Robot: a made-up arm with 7 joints.
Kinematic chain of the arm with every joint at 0, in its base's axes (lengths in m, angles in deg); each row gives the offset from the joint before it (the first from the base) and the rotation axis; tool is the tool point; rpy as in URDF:
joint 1: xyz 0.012 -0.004 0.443 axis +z
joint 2: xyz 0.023 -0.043 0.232 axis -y
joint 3: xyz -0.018 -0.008 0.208 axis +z
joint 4: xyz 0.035 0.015 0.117 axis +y
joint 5: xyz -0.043 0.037 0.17 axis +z
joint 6: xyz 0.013 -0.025 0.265 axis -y
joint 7: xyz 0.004 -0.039 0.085 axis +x
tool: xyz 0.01 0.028 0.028 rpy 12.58 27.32 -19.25
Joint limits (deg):
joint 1: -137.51..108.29
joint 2: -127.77..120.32
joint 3: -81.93..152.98
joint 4: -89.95..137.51
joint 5: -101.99..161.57
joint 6: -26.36..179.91
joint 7: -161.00..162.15
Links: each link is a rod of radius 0.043 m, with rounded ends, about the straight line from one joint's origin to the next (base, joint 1, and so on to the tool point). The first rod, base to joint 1, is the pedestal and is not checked.
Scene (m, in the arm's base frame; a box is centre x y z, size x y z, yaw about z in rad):
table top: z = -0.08
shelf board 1: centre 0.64 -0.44 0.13 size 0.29 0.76 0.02 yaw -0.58
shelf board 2: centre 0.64 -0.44 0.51 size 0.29 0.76 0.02 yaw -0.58
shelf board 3: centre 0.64 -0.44 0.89 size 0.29 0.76 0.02 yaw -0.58
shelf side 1: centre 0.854 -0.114 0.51 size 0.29 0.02 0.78 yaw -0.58
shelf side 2: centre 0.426 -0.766 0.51 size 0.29 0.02 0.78 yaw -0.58
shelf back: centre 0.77 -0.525 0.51 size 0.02 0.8 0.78 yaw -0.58
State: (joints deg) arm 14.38 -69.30 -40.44 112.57 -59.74 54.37 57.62
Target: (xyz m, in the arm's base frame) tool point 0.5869 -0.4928 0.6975
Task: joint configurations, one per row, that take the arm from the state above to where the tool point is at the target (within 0.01 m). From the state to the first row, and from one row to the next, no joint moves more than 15 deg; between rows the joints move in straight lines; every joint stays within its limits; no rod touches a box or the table.
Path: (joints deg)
1: 5.09 -57.60 -45.42 121.31 -66.65 63.51 60.48
2: -4.21 -45.91 -50.41 130.04 -73.56 72.65 63.33
3: -6.48 -33.75 -51.15 132.53 -80.57 83.17 55.89
4: -8.76 -21.60 -51.88 135.02 -87.57 93.69 48.45
5: -11.04 -9.44 -52.62 137.51 -94.57 104.22 41.01
6: -7.66 -19.68 -54.73 126.95 -84.81 91.16 45.63
7: -4.28 -29.93 -56.83 116.39 -75.05 78.11 50.25
8: -0.91 -40.17 -58.93 105.84 -65.28 65.05 54.86
9: 2.47 -50.42 -61.04 95.28 -55.52 51.99 59.48

